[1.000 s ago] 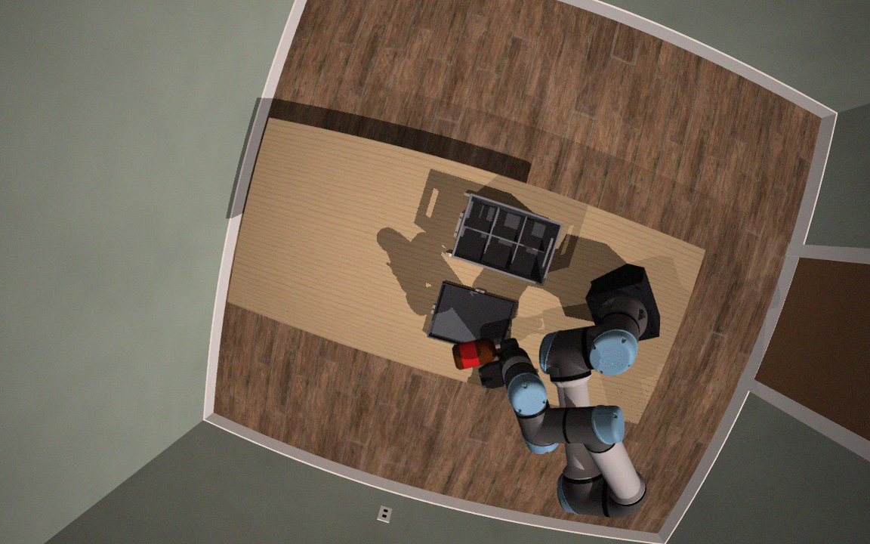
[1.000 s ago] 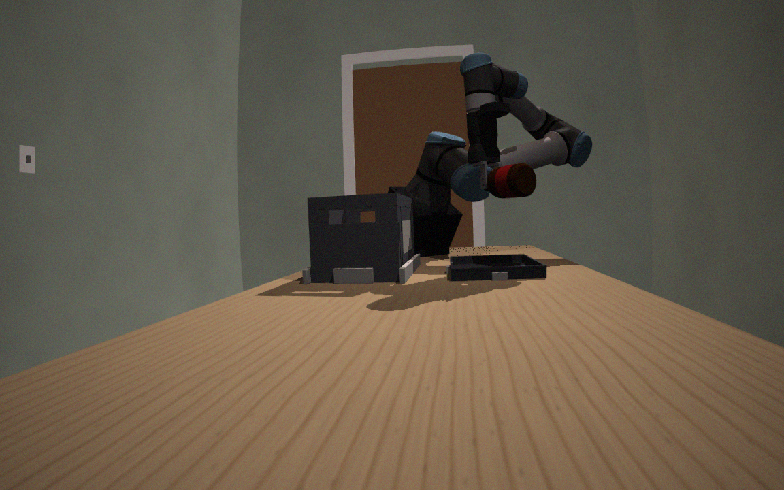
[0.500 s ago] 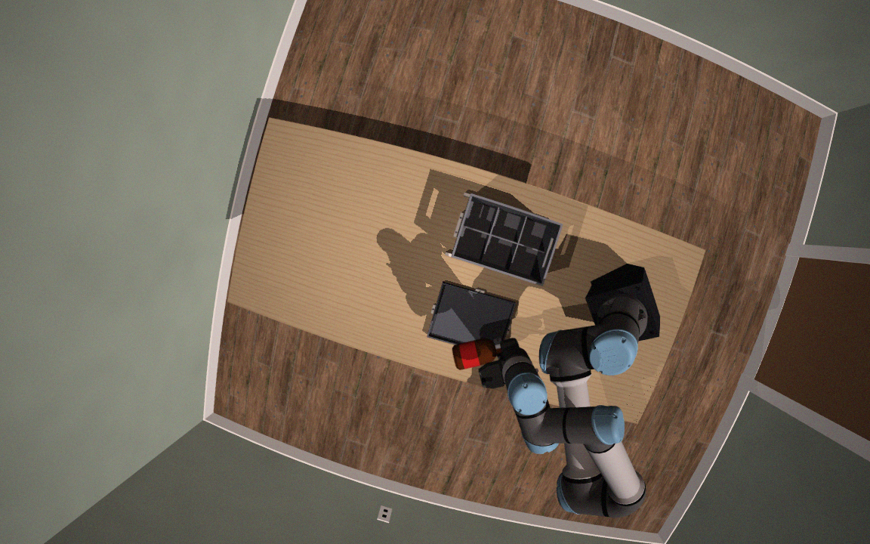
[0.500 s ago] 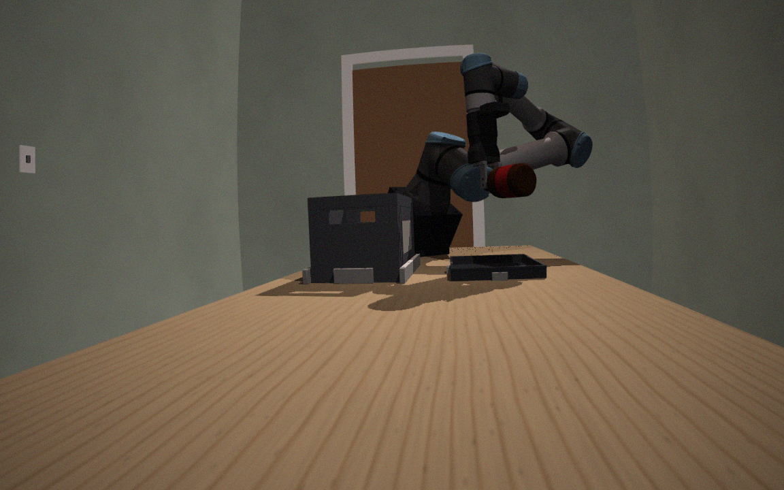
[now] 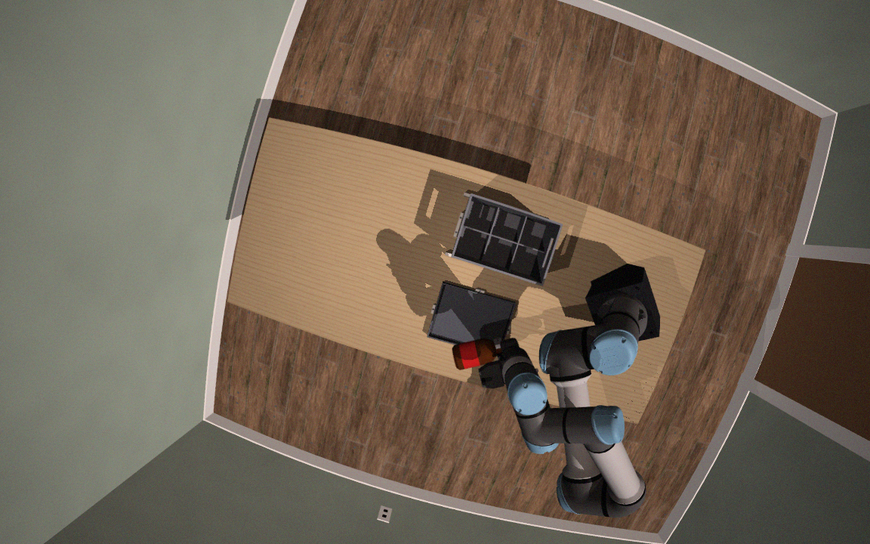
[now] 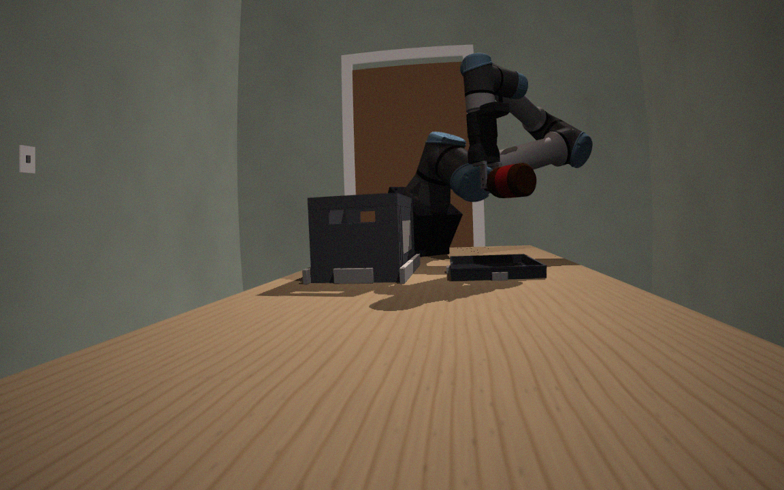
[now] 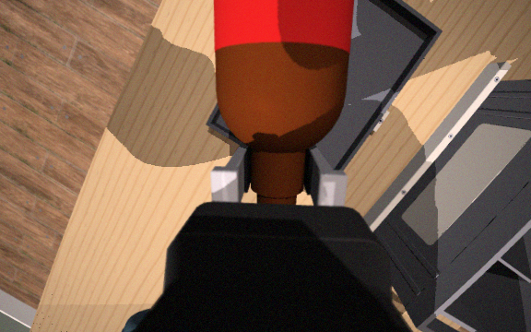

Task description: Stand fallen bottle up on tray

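The bottle lies 40 mm ahead of my hand, 20 mm to the left of it and 10 mm below it. The rest, counted from my hand: dark crate 40 mm ahead, 300 mm to the right, 120 mm below; then dark tray 80 mm ahead, 20 mm to the right, 190 mm below.
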